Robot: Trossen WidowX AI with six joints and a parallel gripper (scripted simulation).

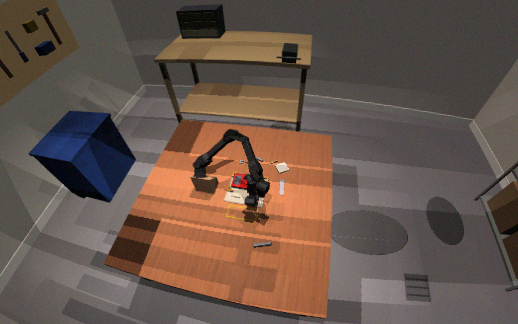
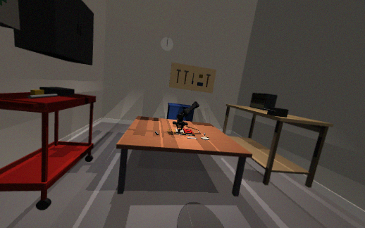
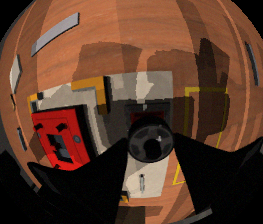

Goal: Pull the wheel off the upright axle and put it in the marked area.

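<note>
My gripper tip is right at the dark round wheel. From my gripper tip the other things lie so: grey base plate (4 cm behind, 10 cm to the left, 3 cm below); white card (17 cm ahead, 28 cm to the left, 4 cm below).
</note>
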